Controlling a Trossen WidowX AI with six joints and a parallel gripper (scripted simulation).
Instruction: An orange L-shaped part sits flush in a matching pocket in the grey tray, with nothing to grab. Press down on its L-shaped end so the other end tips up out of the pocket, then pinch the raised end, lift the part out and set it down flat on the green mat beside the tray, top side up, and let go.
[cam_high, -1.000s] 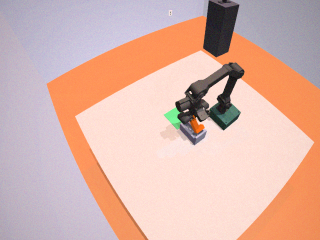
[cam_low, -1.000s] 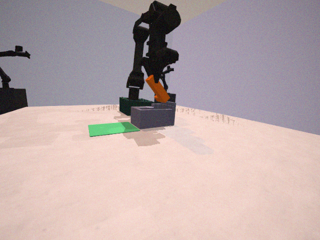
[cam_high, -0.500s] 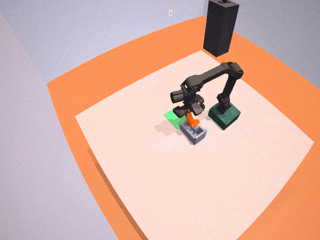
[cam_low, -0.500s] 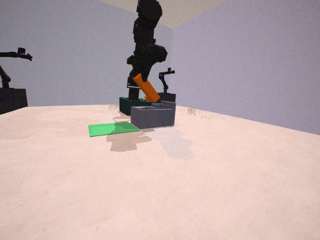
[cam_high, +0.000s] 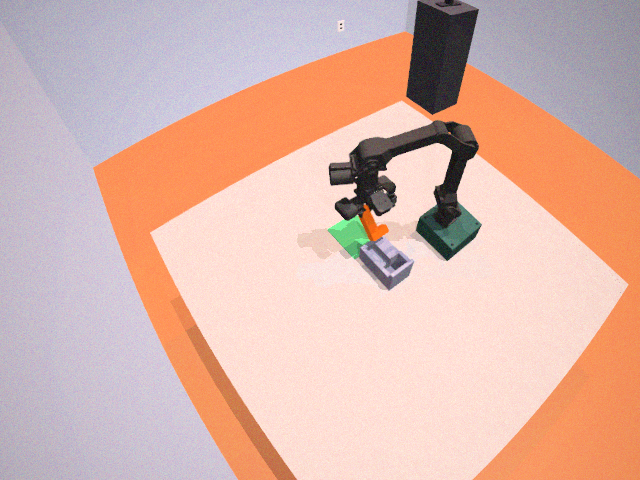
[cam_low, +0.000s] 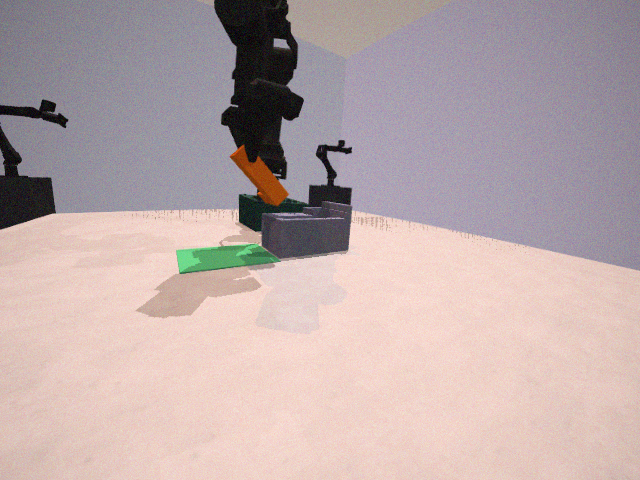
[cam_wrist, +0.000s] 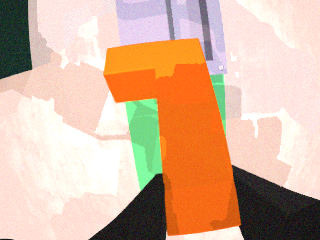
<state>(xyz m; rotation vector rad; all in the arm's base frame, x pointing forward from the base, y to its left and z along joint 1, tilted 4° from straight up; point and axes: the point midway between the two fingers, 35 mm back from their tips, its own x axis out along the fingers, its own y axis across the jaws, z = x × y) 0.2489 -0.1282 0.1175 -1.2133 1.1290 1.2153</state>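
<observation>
Now: gripper tip 40 mm to the left of the green mat and 170 mm above it. Also, from my gripper tip: orange L-shaped part (20 mm behind, 30 mm to the left, 30 mm below).
</observation>
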